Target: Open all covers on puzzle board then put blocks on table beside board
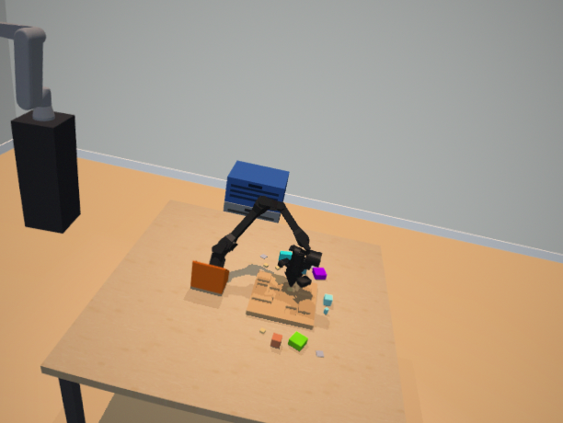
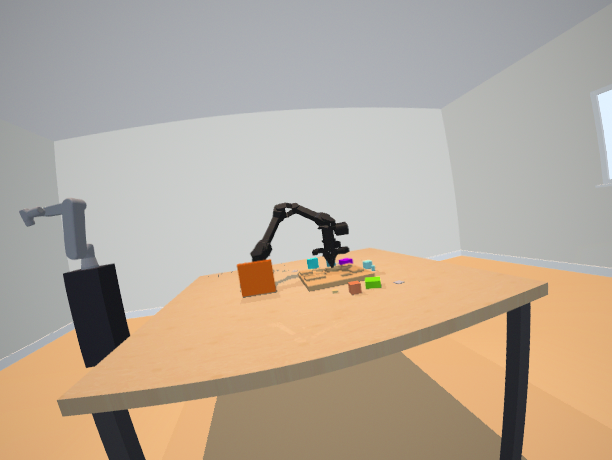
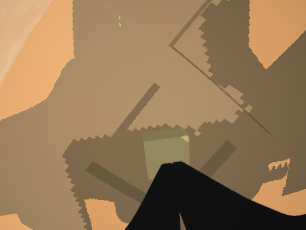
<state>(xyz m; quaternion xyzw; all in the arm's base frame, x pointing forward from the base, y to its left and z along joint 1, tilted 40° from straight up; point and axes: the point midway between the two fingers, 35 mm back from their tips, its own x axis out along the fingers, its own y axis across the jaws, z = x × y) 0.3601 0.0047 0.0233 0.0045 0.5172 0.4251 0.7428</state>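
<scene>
The wooden puzzle board lies 3 cm behind my gripper tip, 5 cm to the right of it and 1 cm below it. Also, from my gripper tip: blue-teal cube: 6 cm ahead, 17 cm to the left, 1 cm below; then purple block: 15 cm ahead, 16 cm to the left, 2 cm below; then light cyan block: 18 cm ahead, 4 cm to the right, 1 cm below.
</scene>
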